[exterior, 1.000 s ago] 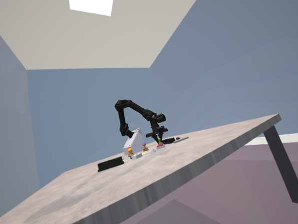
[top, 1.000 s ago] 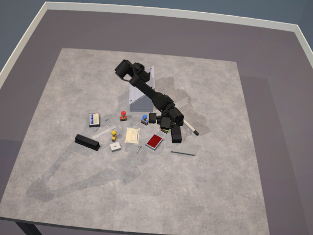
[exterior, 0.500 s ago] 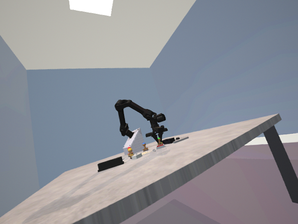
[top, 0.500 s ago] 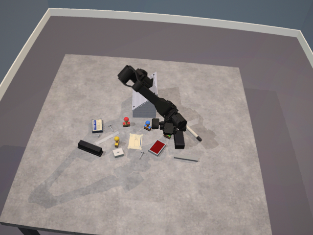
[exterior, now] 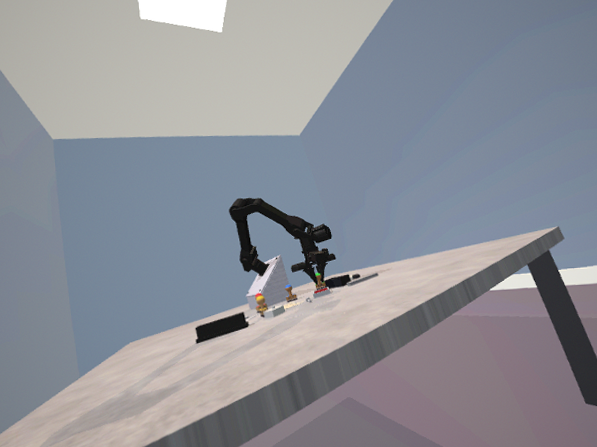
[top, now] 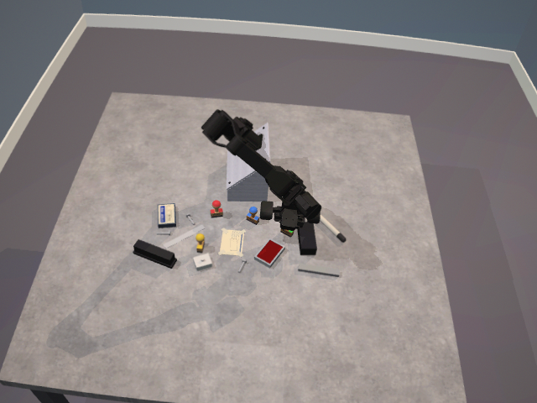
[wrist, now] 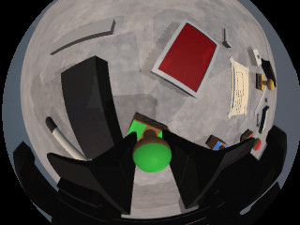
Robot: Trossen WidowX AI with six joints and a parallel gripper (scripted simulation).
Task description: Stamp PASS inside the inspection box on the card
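Now: gripper tip 9 cm short of the red ink pad, 5 cm to the left of it and 3 cm above it. From my gripper tip the other things lie so: blue-knobbed stamp: 5 cm behind, 12 cm to the right, 1 cm below; black box: 2 cm ahead, 7 cm to the left, 2 cm below; green-knobbed stamp: right at my gripper tip.
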